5 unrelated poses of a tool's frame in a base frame.
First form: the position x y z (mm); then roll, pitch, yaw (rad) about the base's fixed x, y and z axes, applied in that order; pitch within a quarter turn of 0, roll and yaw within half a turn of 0.
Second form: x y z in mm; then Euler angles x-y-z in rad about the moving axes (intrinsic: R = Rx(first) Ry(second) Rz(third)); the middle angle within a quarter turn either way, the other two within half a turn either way. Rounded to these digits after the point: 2 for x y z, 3 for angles.
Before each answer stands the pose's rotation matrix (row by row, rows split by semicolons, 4 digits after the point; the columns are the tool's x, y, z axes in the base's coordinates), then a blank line. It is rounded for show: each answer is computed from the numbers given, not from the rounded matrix.
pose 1, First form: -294.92 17.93 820.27 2.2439 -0.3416 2.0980
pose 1, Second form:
-0.4740 0.6705 0.5707; 0.8143 0.0873 0.5739; 0.3350 0.7367 -0.5874

-294.92 17.93 820.27 -2.368 0.607 -2.186
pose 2, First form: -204.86 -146.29 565.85 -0.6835 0.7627 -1.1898
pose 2, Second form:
0.2688 0.5575 0.7854; -0.6711 0.6933 -0.2624; -0.6909 -0.4566 0.5606

-204.86 -146.29 565.85 0.438 0.903 -1.122
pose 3, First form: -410.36 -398.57 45.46 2.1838 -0.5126 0.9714
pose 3, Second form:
0.4916 0.2487 0.8345; 0.7196 -0.6558 -0.2284; 0.4904 0.7128 -0.5014

-410.36 -398.57 45.46 2.714 0.987 -0.468
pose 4, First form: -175.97 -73.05 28.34 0.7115 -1.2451 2.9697
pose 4, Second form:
-0.3153 0.4800 0.8187; 0.0547 -0.8520 0.5206; 0.9474 0.2089 0.2423

-175.97 -73.05 28.34 -1.135 0.959 -2.152
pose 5, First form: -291.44 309.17 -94.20 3.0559 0.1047 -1.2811
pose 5, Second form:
0.2841 -0.9523 -0.1118; -0.9531 -0.2932 0.0753; -0.1045 0.0851 -0.9909

-291.44 309.17 -94.20 -3.066 -0.112 1.281
